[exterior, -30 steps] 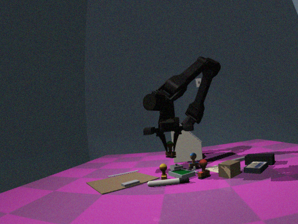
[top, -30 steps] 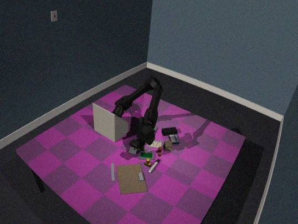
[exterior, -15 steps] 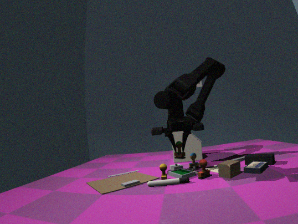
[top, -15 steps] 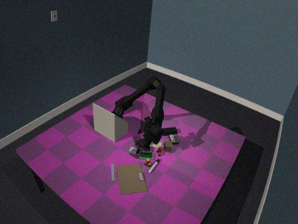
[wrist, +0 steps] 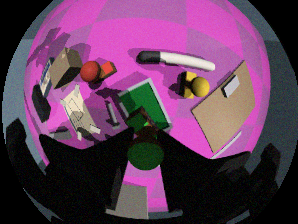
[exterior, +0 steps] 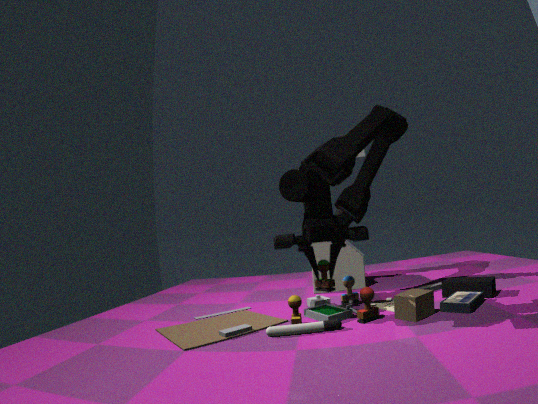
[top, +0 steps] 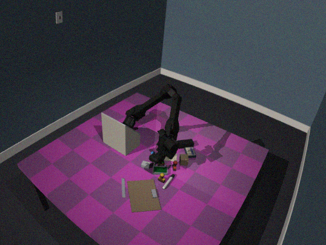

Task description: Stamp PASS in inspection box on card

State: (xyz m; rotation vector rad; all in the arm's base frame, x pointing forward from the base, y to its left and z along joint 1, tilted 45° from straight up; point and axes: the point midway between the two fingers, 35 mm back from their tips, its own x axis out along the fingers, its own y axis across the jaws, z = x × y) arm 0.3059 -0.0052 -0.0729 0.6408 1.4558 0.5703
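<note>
Right now my gripper tip is 80 mm above the green ink pad. Also, from my gripper tip: green-knobbed stamp: right at my gripper tip; red-knobbed stamp: 60 mm ahead, 70 mm to the left, 60 mm below; yellow-knobbed stamp: 50 mm ahead, 60 mm to the right, 60 mm below.
</note>
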